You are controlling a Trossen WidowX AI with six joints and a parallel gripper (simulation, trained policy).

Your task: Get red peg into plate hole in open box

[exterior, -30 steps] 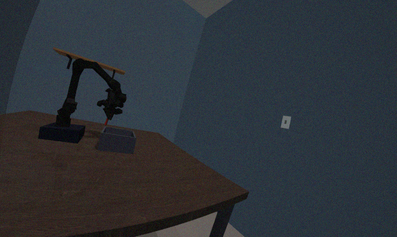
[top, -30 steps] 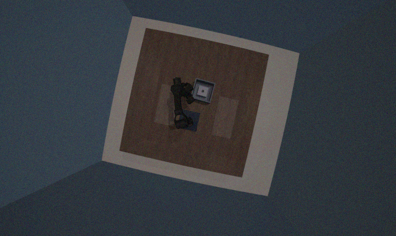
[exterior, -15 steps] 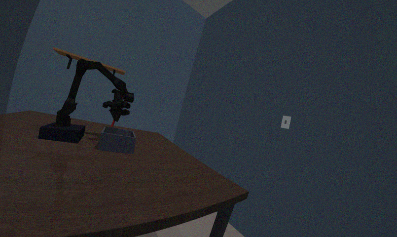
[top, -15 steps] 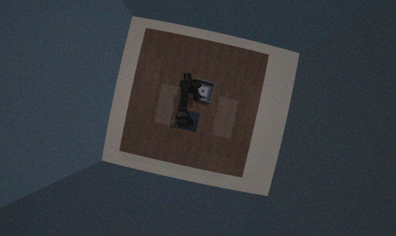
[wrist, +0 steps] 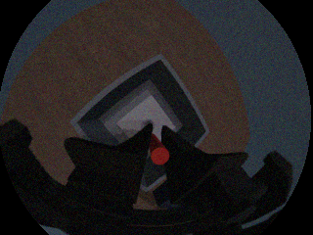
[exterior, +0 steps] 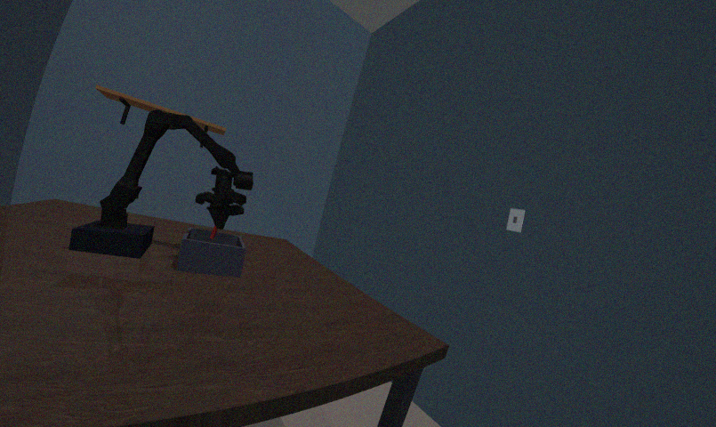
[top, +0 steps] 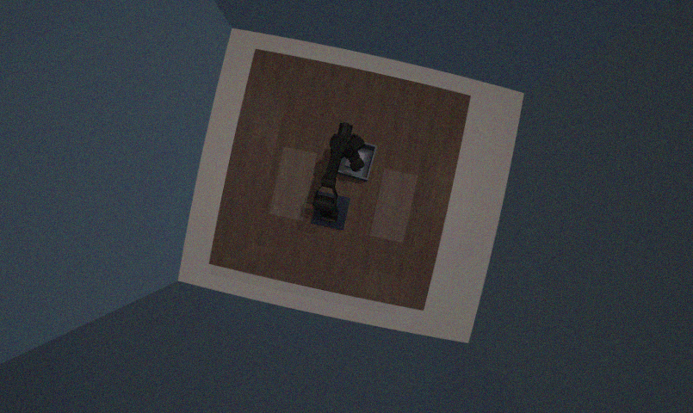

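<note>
Now: the red peg 2 cm to the left of my gripper tip and 1 cm behind it. From my gripper tip the other things lie so: grey box: 10 cm below, 1 cm behind; pale plate: 8 cm below, 1 cm behind.
</note>
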